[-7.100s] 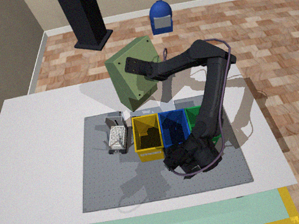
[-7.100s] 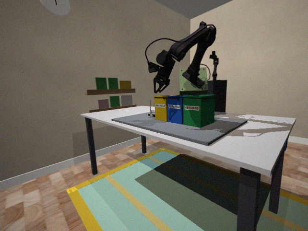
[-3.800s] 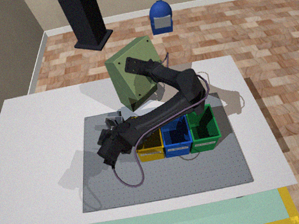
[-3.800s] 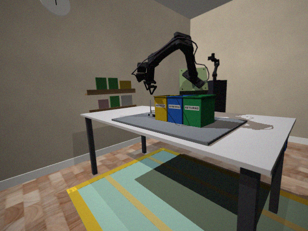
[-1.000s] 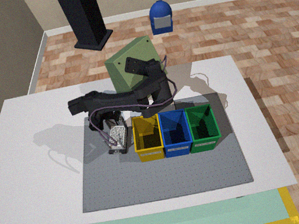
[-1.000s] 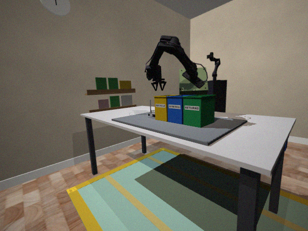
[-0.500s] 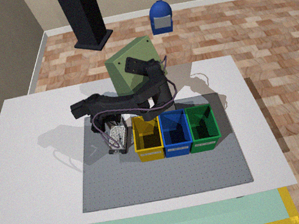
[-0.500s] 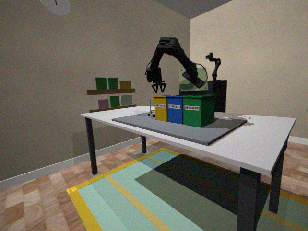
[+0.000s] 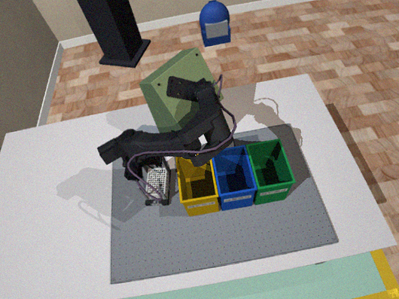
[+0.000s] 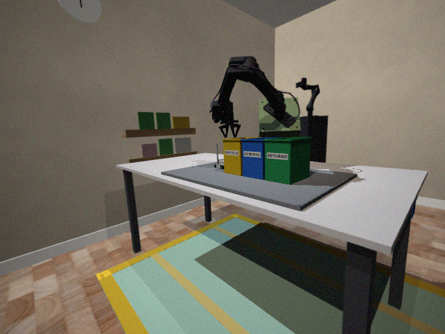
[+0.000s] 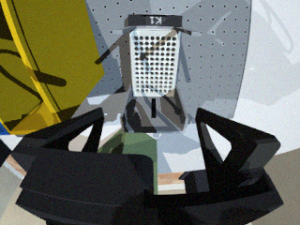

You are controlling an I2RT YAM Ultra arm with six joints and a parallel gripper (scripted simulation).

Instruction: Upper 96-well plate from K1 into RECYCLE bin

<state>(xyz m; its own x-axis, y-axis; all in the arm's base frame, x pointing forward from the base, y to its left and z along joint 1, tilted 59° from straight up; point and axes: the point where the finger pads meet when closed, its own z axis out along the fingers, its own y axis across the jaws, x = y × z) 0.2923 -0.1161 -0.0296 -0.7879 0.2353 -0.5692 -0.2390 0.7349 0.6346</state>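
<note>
The white 96-well plate lies 10 mm ahead of my hand and 150 mm below it. Round my hand: blue bin (60 mm behind, 300 mm to the left, 100 mm below); then green returns bin (110 mm behind, 420 mm to the left, 100 mm below); then yellow recycle bin (180 mm to the left, 100 mm below).
</note>
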